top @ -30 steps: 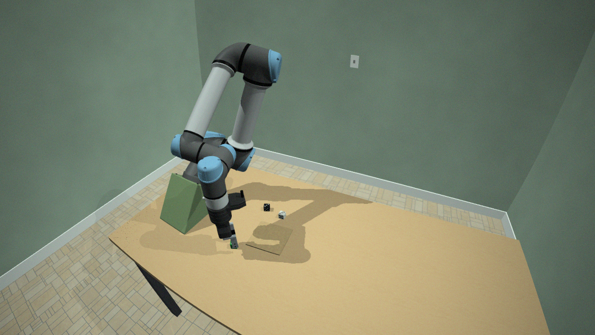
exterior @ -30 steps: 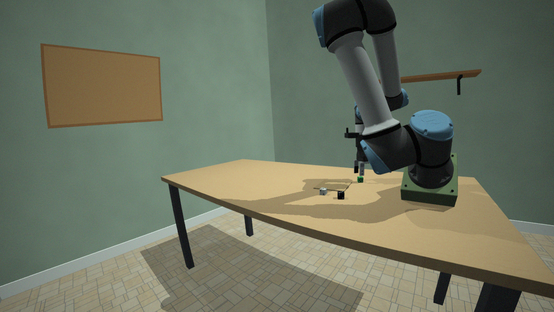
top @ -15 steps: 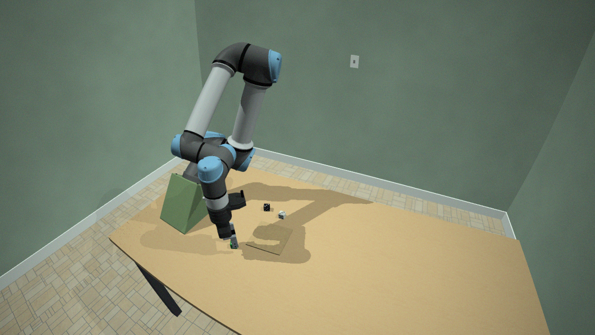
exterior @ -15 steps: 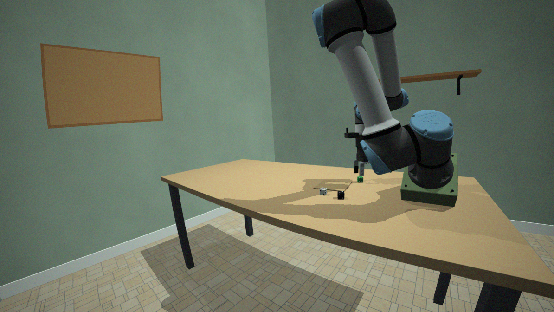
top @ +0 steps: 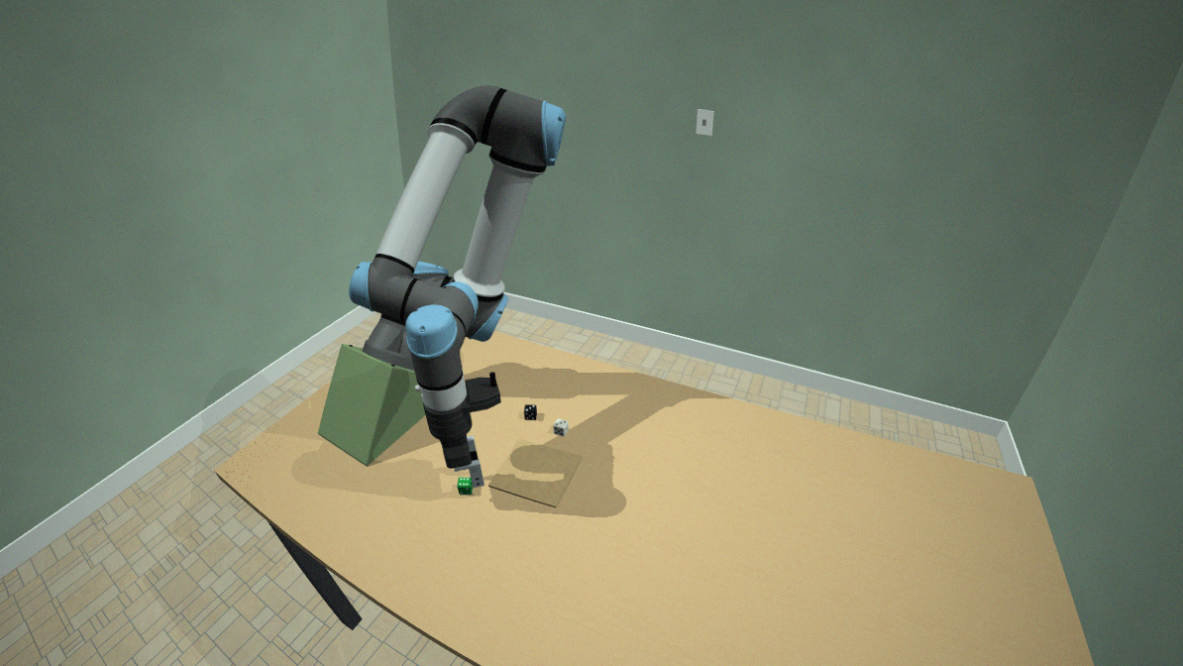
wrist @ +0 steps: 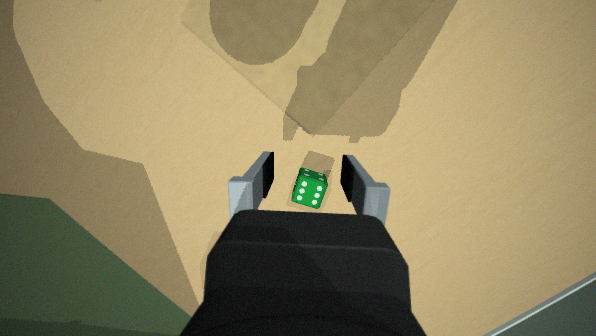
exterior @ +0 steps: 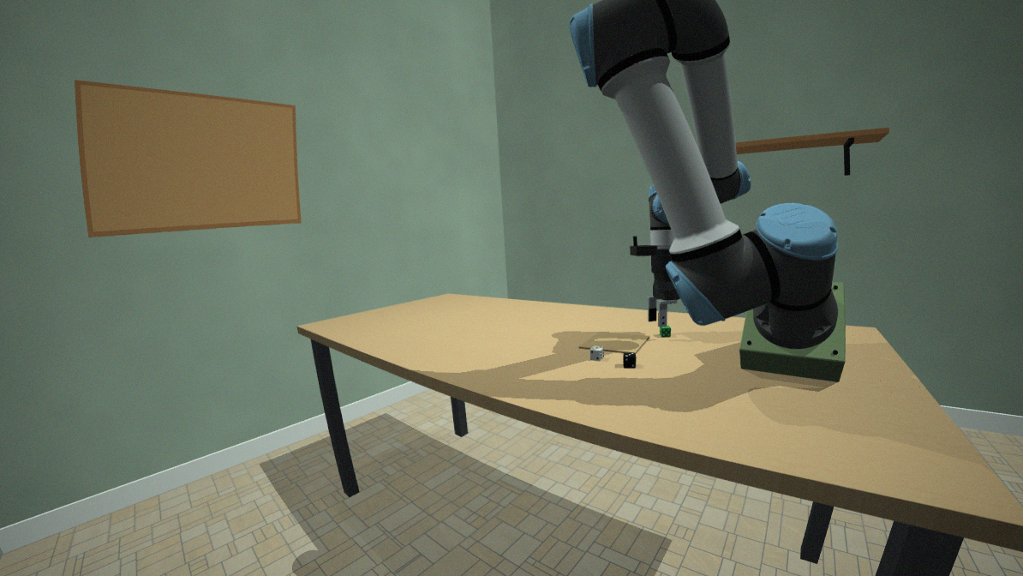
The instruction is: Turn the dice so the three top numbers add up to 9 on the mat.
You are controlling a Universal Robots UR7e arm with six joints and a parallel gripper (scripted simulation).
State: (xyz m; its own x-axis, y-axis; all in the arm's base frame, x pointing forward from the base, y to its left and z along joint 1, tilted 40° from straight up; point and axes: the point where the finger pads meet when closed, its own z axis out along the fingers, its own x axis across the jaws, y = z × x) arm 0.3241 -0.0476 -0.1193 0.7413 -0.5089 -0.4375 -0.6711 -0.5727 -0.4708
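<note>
Right now the green die is 2 cm behind my hand, 2 cm to the right of it and 4 cm below it. The rest, counted from my hand: white die: 6 cm ahead, 21 cm to the left, 4 cm below; then black die: 3 cm behind, 22 cm to the left, 4 cm below; then tan mat: 7 cm ahead, 9 cm to the left, 5 cm below.
</note>
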